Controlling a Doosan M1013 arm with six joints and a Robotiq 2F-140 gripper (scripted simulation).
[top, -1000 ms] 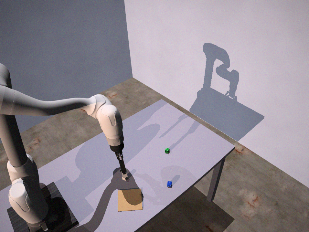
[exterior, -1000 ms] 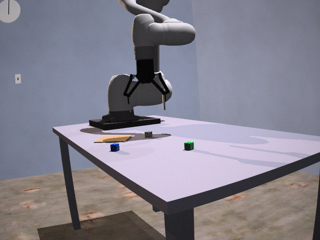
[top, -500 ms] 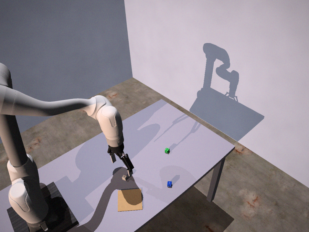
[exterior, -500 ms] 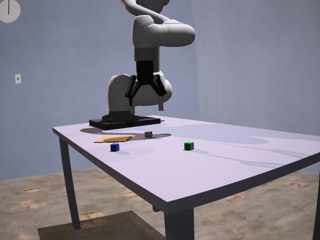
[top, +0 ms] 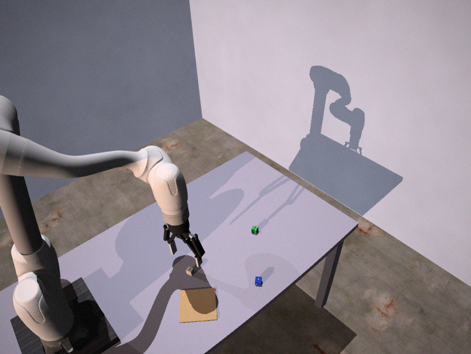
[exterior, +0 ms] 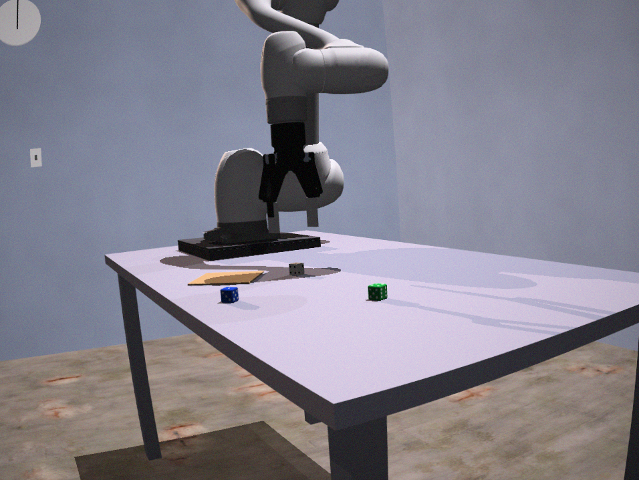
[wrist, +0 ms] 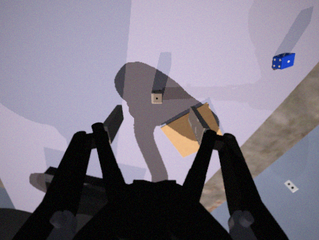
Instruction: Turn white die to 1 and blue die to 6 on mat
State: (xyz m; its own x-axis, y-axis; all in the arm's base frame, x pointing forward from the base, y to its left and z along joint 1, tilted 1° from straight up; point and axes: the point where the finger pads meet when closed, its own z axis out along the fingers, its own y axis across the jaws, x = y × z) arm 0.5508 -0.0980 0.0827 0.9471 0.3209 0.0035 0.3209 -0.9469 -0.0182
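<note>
My gripper is now 11 cm above the white die. The rest, counted from my hand: green die 34 cm ahead, 11 cm below, 2 cm to the right; then tan mat 14 cm to the right, 12 cm below, 7 cm behind; then blue die 23 cm to the right, 17 cm ahead, 11 cm below.
</note>
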